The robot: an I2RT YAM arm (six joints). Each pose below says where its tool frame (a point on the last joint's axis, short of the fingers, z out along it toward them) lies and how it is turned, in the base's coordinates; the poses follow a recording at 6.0 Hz.
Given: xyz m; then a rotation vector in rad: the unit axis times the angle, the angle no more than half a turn.
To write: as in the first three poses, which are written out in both.
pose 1, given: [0.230 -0.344 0.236 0.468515 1.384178 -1.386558]
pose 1, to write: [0.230 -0.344 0.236 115.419 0.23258 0.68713 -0.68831]
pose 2, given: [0.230 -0.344 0.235 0.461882 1.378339 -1.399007]
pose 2, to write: [0.230 -0.344 0.235 115.595 0.22894 0.68319 -0.69343]
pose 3, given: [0.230 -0.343 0.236 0.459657 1.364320 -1.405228]
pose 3, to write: [0.230 -0.343 0.236 115.267 0.22848 0.67816 -0.69849]
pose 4, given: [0.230 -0.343 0.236 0.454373 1.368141 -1.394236]
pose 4, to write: [0.230 -0.343 0.236 114.909 0.22656 0.68218 -0.69520]
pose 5, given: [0.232 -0.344 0.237 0.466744 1.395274 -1.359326]
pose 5, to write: [0.232 -0.344 0.237 114.769 0.23301 0.69656 -0.67861]
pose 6, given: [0.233 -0.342 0.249 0.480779 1.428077 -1.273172]
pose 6, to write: [0.233 -0.342 0.249 113.027 0.24372 0.72392 -0.64540]
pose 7, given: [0.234 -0.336 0.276 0.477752 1.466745 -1.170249]
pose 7, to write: [0.234 -0.336 0.276 110.939 0.24674 0.75752 -0.60439]
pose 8, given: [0.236 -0.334 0.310 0.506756 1.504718 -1.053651]
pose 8, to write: [0.236 -0.334 0.310 109.181 0.26594 0.78965 -0.55294]
